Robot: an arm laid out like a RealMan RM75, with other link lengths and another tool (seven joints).
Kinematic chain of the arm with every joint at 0, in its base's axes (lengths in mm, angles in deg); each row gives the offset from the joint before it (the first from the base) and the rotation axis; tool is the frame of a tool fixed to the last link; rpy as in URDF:
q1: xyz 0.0 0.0 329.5 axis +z
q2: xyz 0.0 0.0 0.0 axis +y
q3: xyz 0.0 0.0 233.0 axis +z
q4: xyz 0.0 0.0 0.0 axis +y
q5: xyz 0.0 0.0 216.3 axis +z
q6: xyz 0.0 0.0 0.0 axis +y
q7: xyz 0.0 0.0 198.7 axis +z
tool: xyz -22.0 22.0 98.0 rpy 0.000 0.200 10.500
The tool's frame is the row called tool.
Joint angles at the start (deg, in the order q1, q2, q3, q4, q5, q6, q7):
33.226, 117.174, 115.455, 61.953, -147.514, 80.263, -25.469
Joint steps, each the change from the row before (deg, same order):
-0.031, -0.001, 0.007, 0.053, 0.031, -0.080, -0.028
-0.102, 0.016, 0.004, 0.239, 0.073, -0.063, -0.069
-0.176, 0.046, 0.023, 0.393, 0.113, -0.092, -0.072
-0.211, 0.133, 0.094, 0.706, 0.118, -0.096, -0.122
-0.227, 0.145, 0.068, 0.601, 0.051, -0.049, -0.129
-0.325, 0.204, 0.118, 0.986, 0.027, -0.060, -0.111
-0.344, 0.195, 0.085, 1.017, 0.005, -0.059, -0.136
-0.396, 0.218, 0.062, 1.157, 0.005, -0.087, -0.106
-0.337, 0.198, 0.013, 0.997, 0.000, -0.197, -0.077
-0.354, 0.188, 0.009, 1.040, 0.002, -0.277, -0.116
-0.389, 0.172, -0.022, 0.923, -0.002, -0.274, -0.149
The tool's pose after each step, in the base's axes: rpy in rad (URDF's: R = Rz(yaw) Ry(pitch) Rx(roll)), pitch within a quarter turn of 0, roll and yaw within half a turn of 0; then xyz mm. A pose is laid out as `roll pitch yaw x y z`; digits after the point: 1 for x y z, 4 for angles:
-2.6968 0.1730 -1.3200 270.7 418.0 -21.7
-2.6966 0.1760 -1.3168 270.1 418.7 -21.0
-2.6967 0.1812 -1.3126 269.2 419.7 -20.0
-2.6969 0.1895 -1.3044 266.8 421.7 -18.4
-2.6967 0.1953 -1.2981 265.3 422.7 -17.3
-2.6952 0.2053 -1.2885 262.8 424.7 -15.1
-2.6926 0.2148 -1.2781 260.5 426.6 -12.7
-2.6892 0.2258 -1.2665 257.9 428.8 -10.0
-2.6853 0.2365 -1.2555 255.5 431.1 -7.6
-2.6801 0.2485 -1.2427 253.1 433.8 -4.7
-2.6749 0.2587 -1.2313 251.4 435.8 -2.3

